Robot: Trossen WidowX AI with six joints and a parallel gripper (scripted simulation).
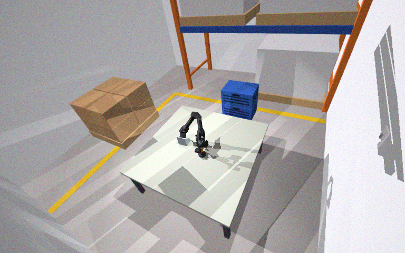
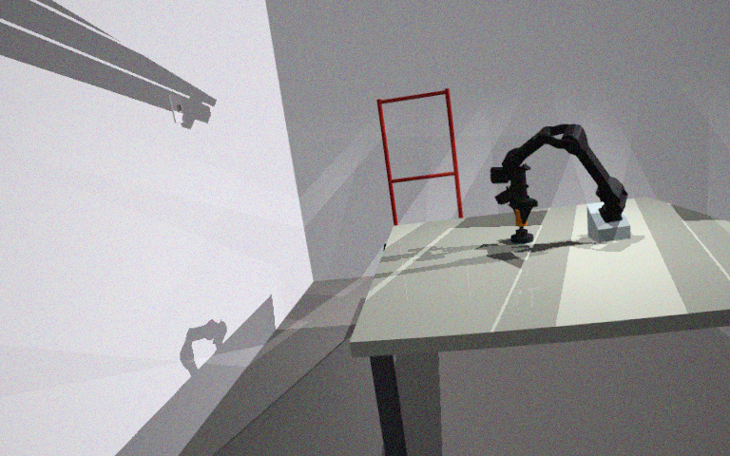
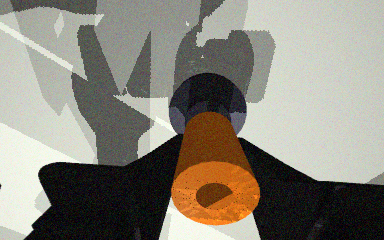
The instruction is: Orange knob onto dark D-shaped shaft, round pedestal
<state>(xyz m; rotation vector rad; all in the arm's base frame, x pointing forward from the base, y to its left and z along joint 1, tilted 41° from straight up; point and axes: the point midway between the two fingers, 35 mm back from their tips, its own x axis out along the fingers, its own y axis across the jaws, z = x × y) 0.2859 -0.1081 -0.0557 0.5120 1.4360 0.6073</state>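
My gripper tip is now 20 mm below the orange knob. The rest, counted from my gripper tip: round pedestal 40 mm below.
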